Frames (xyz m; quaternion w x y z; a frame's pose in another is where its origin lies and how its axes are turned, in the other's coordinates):
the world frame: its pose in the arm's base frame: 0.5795 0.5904 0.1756 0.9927 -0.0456 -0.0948 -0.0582
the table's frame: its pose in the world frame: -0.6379 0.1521 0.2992 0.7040 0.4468 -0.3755 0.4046
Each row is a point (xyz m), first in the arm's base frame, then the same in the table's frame.
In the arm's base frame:
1: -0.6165 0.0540 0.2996
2: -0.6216 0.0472 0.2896
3: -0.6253 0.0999 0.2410
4: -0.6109 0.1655 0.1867
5: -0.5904 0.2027 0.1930
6: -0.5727 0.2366 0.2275
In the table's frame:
1: -0.3837 0.1705 0.8551
2: -0.3962 0.1712 0.8592
3: -0.4274 0.1898 0.7973
4: -0.4558 0.1963 0.7160
5: -0.4345 0.1934 0.6789
6: -0.3886 0.1950 0.6555

